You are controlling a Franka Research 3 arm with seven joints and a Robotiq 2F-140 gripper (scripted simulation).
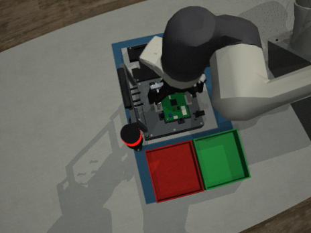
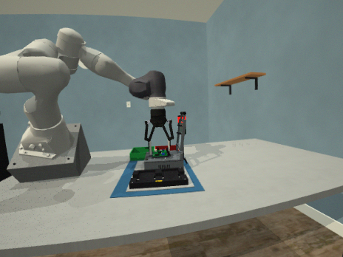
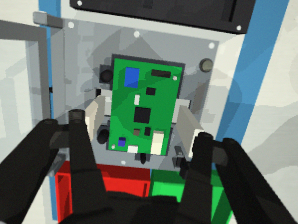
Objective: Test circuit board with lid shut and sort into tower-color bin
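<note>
Now: hand 2 cm above the green circuit board. The rest, counted from my hand: latch hook: 5 cm behind, 7 cm to the left, 1 cm below; then clear lid: 11 cm ahead, 2 cm to the right, 9 cm above; then tester plate: 1 cm ahead, 2 cm below.
</note>
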